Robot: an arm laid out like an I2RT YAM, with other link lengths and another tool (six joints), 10 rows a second.
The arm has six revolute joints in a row. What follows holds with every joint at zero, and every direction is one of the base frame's.
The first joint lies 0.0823 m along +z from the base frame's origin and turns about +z.
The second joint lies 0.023 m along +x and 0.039 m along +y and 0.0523 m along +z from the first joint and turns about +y.
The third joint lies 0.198 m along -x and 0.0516 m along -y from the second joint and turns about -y.
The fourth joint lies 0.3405 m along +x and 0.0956 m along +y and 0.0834 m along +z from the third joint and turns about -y.
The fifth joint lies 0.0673 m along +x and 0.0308 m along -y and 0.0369 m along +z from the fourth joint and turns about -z.
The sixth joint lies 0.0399 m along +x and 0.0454 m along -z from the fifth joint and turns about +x.
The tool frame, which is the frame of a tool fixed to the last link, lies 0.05 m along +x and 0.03 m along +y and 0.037 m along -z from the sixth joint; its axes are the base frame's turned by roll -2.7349, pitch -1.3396 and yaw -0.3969 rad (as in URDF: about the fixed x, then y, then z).
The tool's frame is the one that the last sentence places.
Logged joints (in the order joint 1, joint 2, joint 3, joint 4, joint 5, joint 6), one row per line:
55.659, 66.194, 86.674, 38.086, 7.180, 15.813
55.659, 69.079, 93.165, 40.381, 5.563, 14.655
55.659, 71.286, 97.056, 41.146, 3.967, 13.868
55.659, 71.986, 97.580, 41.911, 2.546, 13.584
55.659, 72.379, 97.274, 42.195, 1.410, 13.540
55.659, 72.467, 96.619, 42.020, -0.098, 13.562
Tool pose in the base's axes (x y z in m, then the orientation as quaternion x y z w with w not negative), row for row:
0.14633, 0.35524, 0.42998, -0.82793, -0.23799, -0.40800, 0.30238
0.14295, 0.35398, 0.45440, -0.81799, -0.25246, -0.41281, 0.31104
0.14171, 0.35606, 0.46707, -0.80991, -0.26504, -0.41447, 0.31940
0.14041, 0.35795, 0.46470, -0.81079, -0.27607, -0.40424, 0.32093
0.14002, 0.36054, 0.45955, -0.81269, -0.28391, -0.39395, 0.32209
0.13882, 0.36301, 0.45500, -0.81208, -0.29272, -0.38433, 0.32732
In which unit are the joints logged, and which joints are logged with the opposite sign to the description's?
The joints are logged in degrees. Opposite sign: joint 4.
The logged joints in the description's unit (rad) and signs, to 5 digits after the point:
0.97143, 1.15530, 1.51275, -0.66473, 0.12531, 0.27599
0.97143, 1.20566, 1.62604, -0.70478, 0.09709, 0.25578
0.97143, 1.24418, 1.69395, -0.71813, 0.06924, 0.24204
0.97143, 1.25639, 1.70309, -0.73148, 0.04444, 0.23709
0.97143, 1.26325, 1.69775, -0.73644, 0.02461, 0.23632
0.97143, 1.26479, 1.68632, -0.73339, -0.00171, 0.23670

